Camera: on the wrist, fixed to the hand. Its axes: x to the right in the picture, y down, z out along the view.
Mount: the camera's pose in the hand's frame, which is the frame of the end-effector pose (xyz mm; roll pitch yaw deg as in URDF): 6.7 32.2 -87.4 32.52 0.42 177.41
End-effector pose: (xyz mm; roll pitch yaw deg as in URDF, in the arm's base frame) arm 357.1 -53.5 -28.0 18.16 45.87 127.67
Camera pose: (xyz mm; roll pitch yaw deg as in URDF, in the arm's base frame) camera 340.5 -126.6 -83.6 17.07 -46.22 -56.08
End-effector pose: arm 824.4 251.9 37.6 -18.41 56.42 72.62
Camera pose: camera 799.5 182.3 -19.5 54.30 -55.13 -111.45
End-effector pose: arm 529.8 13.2 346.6 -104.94 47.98 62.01
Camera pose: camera 610.8 -32.0 335.9 136.35 -45.58 -116.46
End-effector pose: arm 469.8 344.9 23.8 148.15 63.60 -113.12
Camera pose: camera 453.8 259.6 58.4 -119.89 -65.25 71.61
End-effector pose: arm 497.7 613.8 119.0 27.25 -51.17 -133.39
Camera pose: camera 511.0 528.0 84.7 2.25 50.29 42.70
